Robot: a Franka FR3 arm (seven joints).
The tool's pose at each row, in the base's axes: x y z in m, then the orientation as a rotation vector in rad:
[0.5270, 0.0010, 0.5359, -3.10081, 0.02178, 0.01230]
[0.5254, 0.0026, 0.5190, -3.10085, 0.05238, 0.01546]
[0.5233, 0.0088, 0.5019, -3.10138, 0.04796, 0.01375]
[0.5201, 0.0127, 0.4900, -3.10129, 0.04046, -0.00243]
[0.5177, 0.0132, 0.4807, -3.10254, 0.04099, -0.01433]
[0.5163, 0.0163, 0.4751, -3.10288, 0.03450, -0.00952]
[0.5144, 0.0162, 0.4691, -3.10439, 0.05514, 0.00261]
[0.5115, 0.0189, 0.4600, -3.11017, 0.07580, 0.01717]
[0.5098, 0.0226, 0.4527, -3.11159, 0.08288, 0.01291]
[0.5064, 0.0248, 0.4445, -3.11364, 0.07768, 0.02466]
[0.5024, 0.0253, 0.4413, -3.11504, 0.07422, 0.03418]
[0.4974, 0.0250, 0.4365, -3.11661, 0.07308, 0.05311]
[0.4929, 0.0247, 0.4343, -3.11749, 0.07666, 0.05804]
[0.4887, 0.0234, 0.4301, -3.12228, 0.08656, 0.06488]
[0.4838, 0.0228, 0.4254, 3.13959, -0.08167, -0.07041]
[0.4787, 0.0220, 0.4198, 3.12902, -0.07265, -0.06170]
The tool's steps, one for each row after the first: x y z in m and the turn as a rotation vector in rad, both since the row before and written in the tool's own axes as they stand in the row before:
[-0.0015, -0.0009, 0.0170, -0.00035, -0.00163, 0.01977]
[-0.0021, -0.0054, 0.0174, -0.00045, 0.00105, -0.00287]
[-0.0032, -0.0033, 0.0121, 0.00036, 0.01033, -0.00504]
[-0.0024, -0.0001, 0.0093, -0.00119, 0.00769, 0.00018]
[-0.0015, -0.0028, 0.0057, -0.00027, -0.00318, -0.00412]
[-0.0019, 0.0004, 0.0060, -0.00192, -0.00754, 0.01342]
[-0.0030, -0.0023, 0.0092, -0.00641, -0.00900, 0.01339]
[-0.0018, -0.0034, 0.0074, -0.00149, 0.00285, 0.00449]
[-0.0034, -0.0018, 0.0083, -0.00220, -0.00753, -0.00326]
[-0.0040, -0.0002, 0.0033, -0.00157, -0.00610, -0.00215]
[-0.0049, 0.0007, 0.0049, -0.00210, -0.01209, -0.00058]
[-0.0044, 0.0006, 0.0023, -0.00109, -0.00310, 0.00234]
[-0.0040, 0.0016, 0.0043, -0.00517, -0.00412, 0.00640]
[-0.0047, 0.0009, 0.0049, -0.01774, -0.00283, -0.00302]
[-0.0048, 0.0011, 0.0058, -0.01095, 0.00570, -0.00534]

